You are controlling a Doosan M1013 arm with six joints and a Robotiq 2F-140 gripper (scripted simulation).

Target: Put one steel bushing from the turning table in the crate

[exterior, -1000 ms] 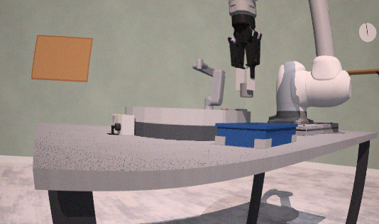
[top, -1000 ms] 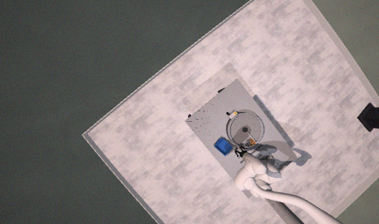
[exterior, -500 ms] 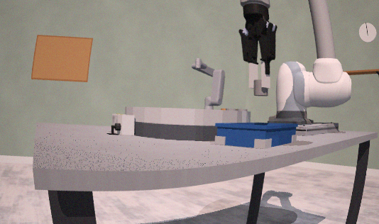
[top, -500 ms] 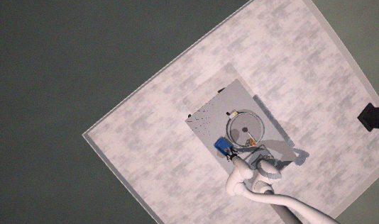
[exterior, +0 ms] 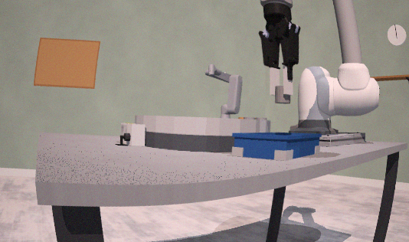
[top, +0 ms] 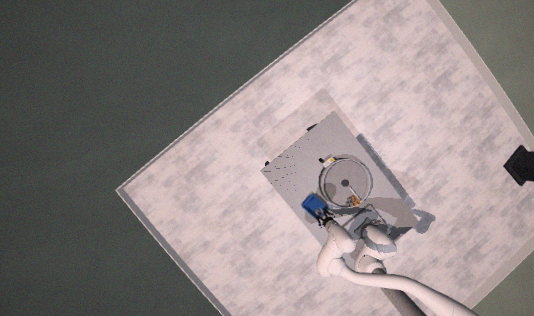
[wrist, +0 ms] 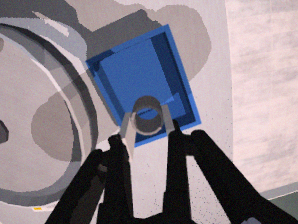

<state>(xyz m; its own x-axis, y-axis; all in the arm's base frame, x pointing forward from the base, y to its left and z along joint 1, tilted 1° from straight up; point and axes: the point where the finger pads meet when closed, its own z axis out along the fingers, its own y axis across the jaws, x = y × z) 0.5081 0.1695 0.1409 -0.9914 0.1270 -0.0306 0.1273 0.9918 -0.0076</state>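
The blue crate is 10 mm behind my hand and 150 mm below it. Round my hand: round grey turning table 50 mm behind, 330 mm to the right, 120 mm below.
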